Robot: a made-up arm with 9 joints.
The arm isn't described. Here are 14 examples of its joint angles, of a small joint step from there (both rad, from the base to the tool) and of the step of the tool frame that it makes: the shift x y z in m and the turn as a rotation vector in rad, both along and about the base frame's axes.
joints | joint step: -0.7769 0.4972 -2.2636 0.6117 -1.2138 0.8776 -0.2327 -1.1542 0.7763 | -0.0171 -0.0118 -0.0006 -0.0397 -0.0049 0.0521 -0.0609 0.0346 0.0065
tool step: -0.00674 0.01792 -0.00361 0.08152 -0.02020 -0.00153
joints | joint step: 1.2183 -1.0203 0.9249 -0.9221 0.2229 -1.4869 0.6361 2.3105 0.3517 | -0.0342 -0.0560 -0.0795 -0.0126 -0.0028 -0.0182 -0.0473 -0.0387 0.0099
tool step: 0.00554 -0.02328 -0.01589 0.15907 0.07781 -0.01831
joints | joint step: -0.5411 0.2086 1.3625 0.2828 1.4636 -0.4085 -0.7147 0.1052 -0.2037 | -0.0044 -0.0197 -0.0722 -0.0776 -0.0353 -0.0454 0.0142 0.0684 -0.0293
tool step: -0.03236 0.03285 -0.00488 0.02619 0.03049 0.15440
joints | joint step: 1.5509 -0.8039 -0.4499 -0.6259 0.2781 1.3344 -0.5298 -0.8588 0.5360 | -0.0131 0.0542 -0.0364 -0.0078 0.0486 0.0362 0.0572 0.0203 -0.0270
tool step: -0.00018 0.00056 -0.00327 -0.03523 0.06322 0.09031
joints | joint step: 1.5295 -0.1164 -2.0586 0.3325 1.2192 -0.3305 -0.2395 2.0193 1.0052 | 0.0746 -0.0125 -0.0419 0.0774 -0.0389 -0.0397 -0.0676 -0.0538 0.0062
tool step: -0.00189 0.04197 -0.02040 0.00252 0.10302 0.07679
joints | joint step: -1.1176 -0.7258 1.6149 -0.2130 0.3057 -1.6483 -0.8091 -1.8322 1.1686 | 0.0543 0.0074 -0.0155 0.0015 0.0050 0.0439 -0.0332 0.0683 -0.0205
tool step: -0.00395 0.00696 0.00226 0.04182 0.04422 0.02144
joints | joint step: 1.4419 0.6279 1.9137 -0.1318 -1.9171 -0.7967 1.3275 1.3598 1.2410 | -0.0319 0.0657 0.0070 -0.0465 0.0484 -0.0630 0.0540 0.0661 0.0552
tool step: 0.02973 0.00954 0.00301 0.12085 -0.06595 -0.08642
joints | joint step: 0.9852 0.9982 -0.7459 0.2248 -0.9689 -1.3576 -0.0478 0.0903 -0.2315 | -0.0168 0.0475 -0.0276 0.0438 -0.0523 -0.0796 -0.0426 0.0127 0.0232
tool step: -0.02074 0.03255 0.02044 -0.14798 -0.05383 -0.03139
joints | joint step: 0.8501 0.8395 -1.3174 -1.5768 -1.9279 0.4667 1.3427 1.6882 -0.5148 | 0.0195 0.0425 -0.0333 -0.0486 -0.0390 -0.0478 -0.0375 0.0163 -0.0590
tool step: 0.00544 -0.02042 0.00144 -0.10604 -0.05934 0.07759
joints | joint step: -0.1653 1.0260 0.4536 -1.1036 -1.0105 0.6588 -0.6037 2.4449 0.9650 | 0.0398 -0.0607 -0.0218 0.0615 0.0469 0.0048 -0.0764 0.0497 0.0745
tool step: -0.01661 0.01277 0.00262 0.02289 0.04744 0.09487
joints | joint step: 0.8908 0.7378 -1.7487 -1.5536 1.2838 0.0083 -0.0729 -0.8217 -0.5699 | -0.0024 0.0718 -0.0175 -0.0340 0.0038 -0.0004 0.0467 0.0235 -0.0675
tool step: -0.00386 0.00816 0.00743 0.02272 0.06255 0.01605
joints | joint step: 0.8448 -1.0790 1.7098 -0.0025 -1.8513 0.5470 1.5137 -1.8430 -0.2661 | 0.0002 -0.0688 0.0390 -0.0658 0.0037 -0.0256 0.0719 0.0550 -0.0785
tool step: 0.01242 0.02294 0.01607 -0.00722 0.07198 -0.24208
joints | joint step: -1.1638 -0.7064 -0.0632 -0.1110 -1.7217 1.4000 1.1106 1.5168 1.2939 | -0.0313 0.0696 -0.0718 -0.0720 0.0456 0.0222 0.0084 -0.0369 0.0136
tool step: 0.00277 -0.00330 0.00339 -0.07572 -0.07754 -0.00350
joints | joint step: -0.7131 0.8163 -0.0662 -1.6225 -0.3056 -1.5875 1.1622 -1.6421 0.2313 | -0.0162 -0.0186 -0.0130 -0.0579 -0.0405 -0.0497 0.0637 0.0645 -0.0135
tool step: 0.00204 -0.00372 0.00056 -0.11436 0.03778 -0.01265
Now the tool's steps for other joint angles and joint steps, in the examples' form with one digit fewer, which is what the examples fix.
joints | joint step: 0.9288 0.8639 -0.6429 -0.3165 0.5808 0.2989 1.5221 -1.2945 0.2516 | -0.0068 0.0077 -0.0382 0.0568 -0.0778 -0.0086 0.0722 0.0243 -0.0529
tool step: -0.0009 -0.0091 -0.0225 -0.1735 -0.0130 0.0449
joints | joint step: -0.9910 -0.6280 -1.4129 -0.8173 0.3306 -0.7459 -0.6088 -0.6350 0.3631 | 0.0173 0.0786 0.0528 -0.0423 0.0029 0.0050 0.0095 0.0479 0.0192
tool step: -0.0158 0.0077 0.0326 -0.0227 0.0999 -0.0484
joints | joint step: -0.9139 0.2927 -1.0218 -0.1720 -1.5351 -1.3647 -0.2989 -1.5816 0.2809 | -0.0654 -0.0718 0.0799 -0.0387 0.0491 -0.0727 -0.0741 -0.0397 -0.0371
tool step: -0.0023 0.0569 -0.0179 0.2000 0.0224 -0.1398
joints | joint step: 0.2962 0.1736 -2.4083 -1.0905 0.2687 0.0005 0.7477 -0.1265 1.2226 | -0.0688 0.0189 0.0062 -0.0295 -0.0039 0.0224 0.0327 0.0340 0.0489
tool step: -0.0288 -0.0056 0.0081 -0.0155 0.0090 -0.0677
